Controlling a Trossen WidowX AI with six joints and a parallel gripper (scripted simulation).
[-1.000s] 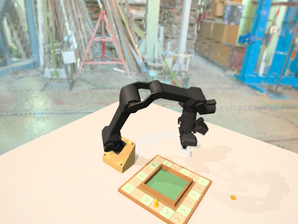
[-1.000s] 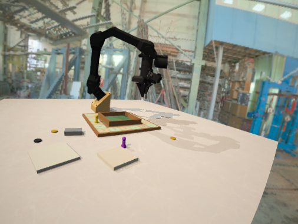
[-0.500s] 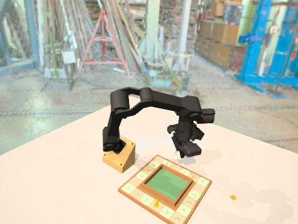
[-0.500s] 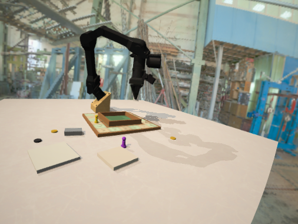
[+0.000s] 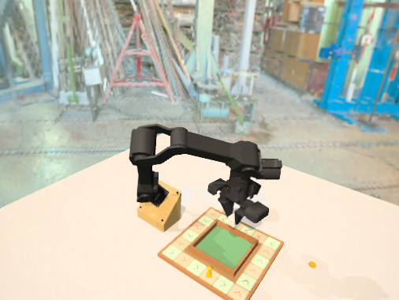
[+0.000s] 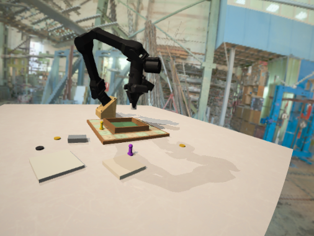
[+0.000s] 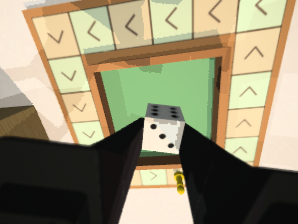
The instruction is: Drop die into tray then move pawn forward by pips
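Now: the yellow pawn 3 cm ahead of my gripper tip, 14 cm to the right of it and 7 cm below it. Round my gripper tip: white die (right at my gripper tip); then green tray floor (3 cm to the right, 9 cm below); then purple pawn (24 cm ahead, 9 cm to the right, 8 cm below).
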